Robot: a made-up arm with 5 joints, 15 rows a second.
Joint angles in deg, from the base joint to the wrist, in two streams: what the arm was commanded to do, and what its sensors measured. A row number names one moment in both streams.
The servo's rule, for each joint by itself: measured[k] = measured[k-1] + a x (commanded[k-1-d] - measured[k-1]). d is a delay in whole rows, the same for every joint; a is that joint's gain. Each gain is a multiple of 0.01, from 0.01 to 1. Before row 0 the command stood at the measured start. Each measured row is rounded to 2 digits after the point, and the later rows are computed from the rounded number. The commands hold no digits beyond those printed.
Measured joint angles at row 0:
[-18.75, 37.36, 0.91, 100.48, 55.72]
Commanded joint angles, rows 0 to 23:
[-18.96, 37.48, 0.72, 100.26, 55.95]
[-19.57, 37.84, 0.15, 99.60, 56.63]
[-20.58, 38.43, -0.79, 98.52, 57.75]
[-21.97, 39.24, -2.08, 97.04, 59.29]
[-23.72, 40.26, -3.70, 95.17, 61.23]
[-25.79, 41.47, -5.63, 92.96, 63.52]
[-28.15, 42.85, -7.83, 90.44, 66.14]
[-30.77, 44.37, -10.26, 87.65, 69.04]
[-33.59, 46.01, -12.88, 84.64, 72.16]
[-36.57, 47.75, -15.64, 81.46, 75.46]
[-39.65, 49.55, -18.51, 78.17, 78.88]
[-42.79, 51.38, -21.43, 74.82, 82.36]
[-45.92, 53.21, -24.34, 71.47, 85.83]
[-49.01, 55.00, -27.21, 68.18, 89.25]
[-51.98, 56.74, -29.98, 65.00, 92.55]
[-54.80, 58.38, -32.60, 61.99, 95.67]
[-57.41, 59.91, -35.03, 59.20, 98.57]
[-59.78, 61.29, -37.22, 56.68, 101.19]
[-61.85, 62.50, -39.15, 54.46, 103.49]
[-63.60, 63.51, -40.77, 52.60, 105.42]
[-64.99, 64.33, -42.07, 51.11, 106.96]
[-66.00, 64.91, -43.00, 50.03, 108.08]
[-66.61, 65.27, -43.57, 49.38, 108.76]
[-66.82, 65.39, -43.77, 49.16, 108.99]
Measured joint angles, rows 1 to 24:
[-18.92, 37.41, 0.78, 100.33, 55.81]
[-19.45, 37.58, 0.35, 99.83, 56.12]
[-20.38, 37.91, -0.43, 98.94, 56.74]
[-21.68, 38.43, -1.55, 97.65, 57.71]
[-23.35, 39.14, -3.01, 95.96, 59.05]
[-25.35, 40.05, -4.79, 93.92, 60.75]
[-27.65, 41.14, -6.86, 91.55, 62.80]
[-30.21, 42.40, -9.17, 88.90, 65.17]
[-32.98, 43.81, -11.69, 86.00, 67.83]
[-35.92, 45.35, -14.38, 82.91, 70.73]
[-38.98, 46.99, -17.19, 79.69, 73.83]
[-42.10, 48.70, -20.07, 76.38, 77.07]
[-45.23, 50.46, -22.97, 73.04, 80.40]
[-48.33, 52.23, -25.85, 69.74, 83.76]
[-51.32, 53.99, -28.66, 66.52, 87.10]
[-54.17, 55.70, -31.34, 63.44, 90.36]
[-56.83, 57.34, -33.85, 60.56, 93.48]
[-59.25, 58.88, -36.14, 57.92, 96.41]
[-61.38, 60.29, -38.19, 55.57, 99.10]
[-63.20, 61.55, -39.94, 53.55, 101.50]
[-64.67, 62.63, -41.39, 51.89, 103.57]
[-65.76, 63.52, -42.48, 50.63, 105.28]
[-66.46, 64.20, -43.22, 49.78, 106.60]
[-66.76, 64.66, -43.59, 49.36, 107.51]
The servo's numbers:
d 0
a 0.82 0.39 0.68 0.68 0.38

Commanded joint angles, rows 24 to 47:
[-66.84, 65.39, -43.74, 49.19, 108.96]
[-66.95, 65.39, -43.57, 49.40, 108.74]
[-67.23, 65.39, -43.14, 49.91, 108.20]
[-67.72, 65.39, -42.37, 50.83, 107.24]
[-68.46, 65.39, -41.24, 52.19, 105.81]
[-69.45, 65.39, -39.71, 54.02, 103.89]
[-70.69, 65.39, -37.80, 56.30, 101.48]
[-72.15, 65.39, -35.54, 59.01, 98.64]
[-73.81, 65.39, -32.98, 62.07, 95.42]
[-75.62, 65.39, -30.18, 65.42, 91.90]
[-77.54, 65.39, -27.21, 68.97, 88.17]
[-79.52, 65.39, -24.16, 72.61, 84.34]
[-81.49, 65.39, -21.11, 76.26, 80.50]
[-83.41, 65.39, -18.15, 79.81, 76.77]
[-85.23, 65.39, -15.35, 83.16, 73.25]
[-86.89, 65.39, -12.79, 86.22, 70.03]
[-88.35, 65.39, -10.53, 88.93, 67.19]
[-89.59, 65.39, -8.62, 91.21, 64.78]
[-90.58, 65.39, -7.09, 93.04, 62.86]
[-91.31, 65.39, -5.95, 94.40, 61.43]
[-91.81, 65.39, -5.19, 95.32, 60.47]
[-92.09, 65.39, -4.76, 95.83, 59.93]
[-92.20, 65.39, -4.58, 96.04, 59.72]
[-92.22, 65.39, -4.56, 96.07, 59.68]
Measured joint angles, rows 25 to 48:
[-66.83, 64.94, -43.69, 49.24, 108.06]
[-66.93, 65.12, -43.61, 49.35, 108.32]
[-67.18, 65.23, -43.29, 49.73, 108.27]
[-67.62, 65.29, -42.66, 50.48, 107.88]
[-68.31, 65.33, -41.69, 51.64, 107.09]
[-69.24, 65.35, -40.34, 53.26, 105.87]
[-70.43, 65.37, -38.61, 55.33, 104.20]
[-71.84, 65.38, -36.52, 57.83, 102.09]
[-73.46, 65.38, -34.11, 60.71, 99.56]
[-75.23, 65.38, -31.44, 63.91, 96.65]
[-77.12, 65.38, -28.56, 67.35, 93.43]
[-79.09, 65.38, -25.57, 70.93, 89.98]
[-81.06, 65.38, -22.54, 74.55, 86.38]
[-82.99, 65.38, -19.55, 78.13, 82.73]
[-84.83, 65.38, -16.69, 81.55, 79.13]
[-86.52, 65.38, -14.04, 84.73, 75.67]
[-88.02, 65.38, -11.65, 87.59, 72.45]
[-89.31, 65.38, -9.59, 90.05, 69.54]
[-90.35, 65.38, -7.89, 92.08, 67.00]
[-91.14, 65.38, -6.57, 93.66, 64.88]
[-91.69, 65.38, -5.63, 94.79, 63.20]
[-92.02, 65.38, -5.04, 95.50, 61.96]
[-92.17, 65.38, -4.73, 95.87, 61.11]
[-92.21, 65.38, -4.61, 96.01, 60.57]

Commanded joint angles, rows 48 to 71:
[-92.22, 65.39, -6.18, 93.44, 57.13]
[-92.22, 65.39, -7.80, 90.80, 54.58]
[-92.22, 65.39, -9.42, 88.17, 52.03]
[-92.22, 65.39, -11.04, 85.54, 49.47]
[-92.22, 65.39, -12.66, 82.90, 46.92]
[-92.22, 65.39, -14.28, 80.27, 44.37]
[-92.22, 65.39, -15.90, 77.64, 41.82]
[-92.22, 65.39, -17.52, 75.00, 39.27]
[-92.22, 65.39, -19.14, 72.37, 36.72]
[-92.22, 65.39, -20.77, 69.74, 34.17]
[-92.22, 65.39, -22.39, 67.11, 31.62]
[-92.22, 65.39, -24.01, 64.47, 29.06]
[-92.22, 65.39, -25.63, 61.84, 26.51]
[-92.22, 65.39, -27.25, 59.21, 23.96]
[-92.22, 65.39, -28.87, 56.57, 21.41]
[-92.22, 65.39, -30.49, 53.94, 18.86]
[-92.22, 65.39, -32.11, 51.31, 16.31]
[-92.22, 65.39, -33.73, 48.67, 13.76]
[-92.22, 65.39, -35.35, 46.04, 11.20]
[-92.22, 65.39, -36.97, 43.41, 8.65]
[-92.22, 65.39, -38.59, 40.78, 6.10]
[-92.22, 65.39, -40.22, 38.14, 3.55]
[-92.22, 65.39, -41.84, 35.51, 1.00]
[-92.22, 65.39, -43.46, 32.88, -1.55]
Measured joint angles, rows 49 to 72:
[-92.22, 65.38, -5.68, 94.26, 59.26]
[-92.22, 65.38, -7.12, 91.91, 57.48]
[-92.22, 65.38, -8.68, 89.37, 55.41]
[-92.22, 65.38, -10.28, 86.77, 53.15]
[-92.22, 65.38, -11.90, 84.14, 50.78]
[-92.22, 65.38, -13.52, 81.51, 48.34]
[-92.22, 65.38, -15.14, 78.88, 45.86]
[-92.22, 65.38, -16.76, 76.24, 43.36]
[-92.22, 65.38, -18.38, 73.61, 40.84]
[-92.22, 65.38, -20.01, 70.98, 38.31]
[-92.22, 65.38, -21.63, 68.35, 35.77]
[-92.22, 65.38, -23.25, 65.71, 33.22]
[-92.22, 65.38, -24.87, 63.08, 30.67]
[-92.22, 65.38, -26.49, 60.45, 28.12]
[-92.22, 65.38, -28.11, 57.81, 25.57]
[-92.22, 65.38, -29.73, 55.18, 23.02]
[-92.22, 65.38, -31.35, 52.55, 20.47]
[-92.22, 65.38, -32.97, 49.91, 17.92]
[-92.22, 65.38, -34.59, 47.28, 15.37]
[-92.22, 65.38, -36.21, 44.65, 12.82]
[-92.22, 65.38, -37.83, 42.02, 10.27]
[-92.22, 65.38, -39.46, 39.38, 7.72]
[-92.22, 65.38, -41.08, 36.75, 5.17]
[-92.22, 65.38, -42.70, 34.12, 2.62]

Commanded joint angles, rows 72 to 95:
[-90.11, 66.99, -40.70, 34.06, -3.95]
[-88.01, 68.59, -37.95, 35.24, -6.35]
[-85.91, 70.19, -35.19, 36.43, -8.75]
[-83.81, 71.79, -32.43, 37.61, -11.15]
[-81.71, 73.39, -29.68, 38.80, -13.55]
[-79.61, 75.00, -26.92, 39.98, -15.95]
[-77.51, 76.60, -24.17, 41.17, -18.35]
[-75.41, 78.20, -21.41, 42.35, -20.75]
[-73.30, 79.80, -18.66, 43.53, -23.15]
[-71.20, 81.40, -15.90, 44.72, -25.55]
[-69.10, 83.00, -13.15, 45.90, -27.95]
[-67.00, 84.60, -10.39, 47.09, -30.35]
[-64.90, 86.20, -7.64, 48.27, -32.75]
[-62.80, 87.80, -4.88, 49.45, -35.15]
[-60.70, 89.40, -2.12, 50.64, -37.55]
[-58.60, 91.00, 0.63, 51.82, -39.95]
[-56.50, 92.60, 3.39, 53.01, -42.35]
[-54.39, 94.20, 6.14, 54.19, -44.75]
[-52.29, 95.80, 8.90, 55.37, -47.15]
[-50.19, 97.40, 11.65, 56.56, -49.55]
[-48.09, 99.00, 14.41, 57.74, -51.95]
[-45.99, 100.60, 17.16, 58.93, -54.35]
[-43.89, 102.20, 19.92, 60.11, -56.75]
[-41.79, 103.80, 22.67, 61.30, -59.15]
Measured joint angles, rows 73 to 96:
[-90.49, 66.01, -41.34, 34.08, 0.12]
[-88.46, 67.02, -39.03, 34.87, -2.34]
[-86.37, 68.26, -36.42, 35.93, -4.78]
[-84.27, 69.64, -33.71, 37.07, -7.20]
[-82.17, 71.10, -30.97, 38.25, -9.61]
[-80.07, 72.62, -28.22, 39.43, -12.02]
[-77.97, 74.17, -25.47, 40.61, -14.43]
[-75.87, 75.74, -22.71, 41.79, -16.83]
[-73.76, 77.32, -19.96, 42.97, -19.23]
[-71.66, 78.91, -17.20, 44.16, -21.63]
[-69.56, 80.51, -14.45, 45.34, -24.03]
[-67.46, 82.11, -11.69, 46.53, -26.43]
[-65.36, 83.71, -8.94, 47.71, -28.83]
[-63.26, 85.31, -6.18, 48.89, -31.23]
[-61.16, 86.91, -3.42, 50.08, -33.63]
[-59.06, 88.51, -0.67, 51.26, -36.03]
[-56.96, 90.11, 2.09, 52.45, -38.43]
[-54.85, 91.71, 4.84, 53.63, -40.83]
[-52.75, 93.31, 7.60, 54.81, -43.23]
[-50.65, 94.91, 10.35, 56.00, -45.63]
[-48.55, 96.51, 13.11, 57.18, -48.03]
[-46.45, 98.11, 15.86, 58.37, -50.43]
[-44.35, 99.71, 18.62, 59.55, -52.83]
[-42.25, 101.31, 21.37, 60.74, -55.23]

